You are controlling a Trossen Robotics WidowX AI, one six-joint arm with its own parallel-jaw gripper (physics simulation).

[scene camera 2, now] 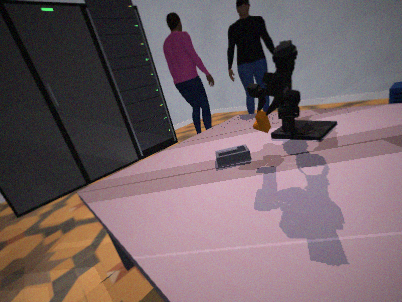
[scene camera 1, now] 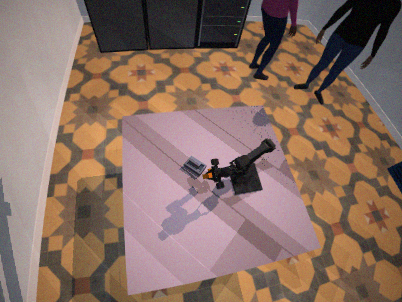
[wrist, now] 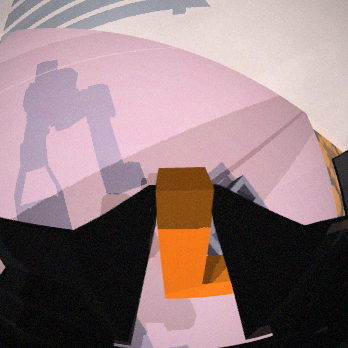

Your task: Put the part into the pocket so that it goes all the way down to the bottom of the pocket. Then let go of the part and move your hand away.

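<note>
The orange part looks L-shaped, with a short foot at its lower right in the wrist view. My gripper is shut on it and holds it above the table, tilted in scene camera 2. The grey block with the pocket sits on the table, apart from the part. In scene camera 1 it lies up and left of my gripper. In the wrist view the part and the right finger hide much of the block, and the pocket's inside barely shows.
The pink table carries the arm's black base plate, to the right of the block. Shadows of the arm fall across the table. Dark cabinets and two people stand beyond the table.
</note>
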